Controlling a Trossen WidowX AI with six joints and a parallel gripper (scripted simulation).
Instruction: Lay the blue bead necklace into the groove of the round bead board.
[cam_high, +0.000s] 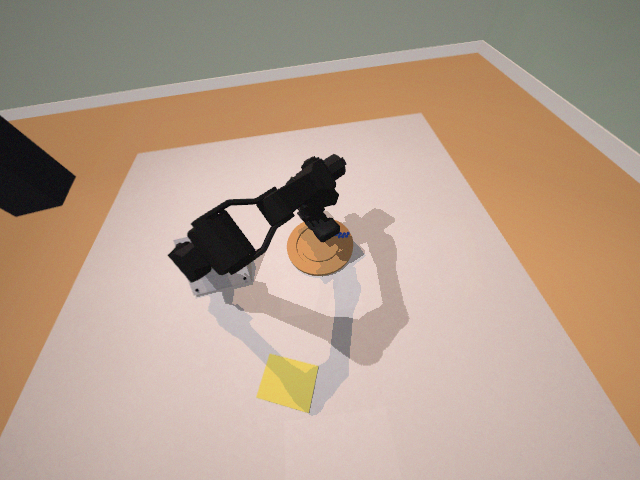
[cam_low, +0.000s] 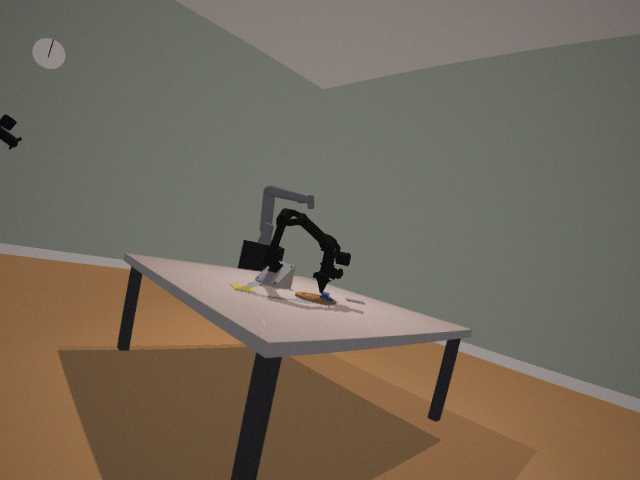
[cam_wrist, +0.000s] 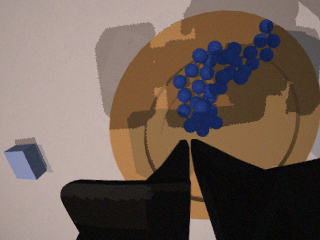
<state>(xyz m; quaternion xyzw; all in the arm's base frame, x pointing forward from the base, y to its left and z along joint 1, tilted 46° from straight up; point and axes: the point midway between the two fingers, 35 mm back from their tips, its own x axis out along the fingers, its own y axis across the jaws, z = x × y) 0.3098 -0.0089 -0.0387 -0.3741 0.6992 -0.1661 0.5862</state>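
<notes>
The round bead board lies 40 mm to the right of my gripper tip and 20 mm below it. The rest, counted from my gripper tip: yellow square patch: 360 mm to the right, 160 mm behind, 30 mm below; then flat grey tile: 270 mm to the left, 40 mm ahead, 30 mm below; then light blue cube: 160 mm to the left, 80 mm behind, 20 mm below.
</notes>
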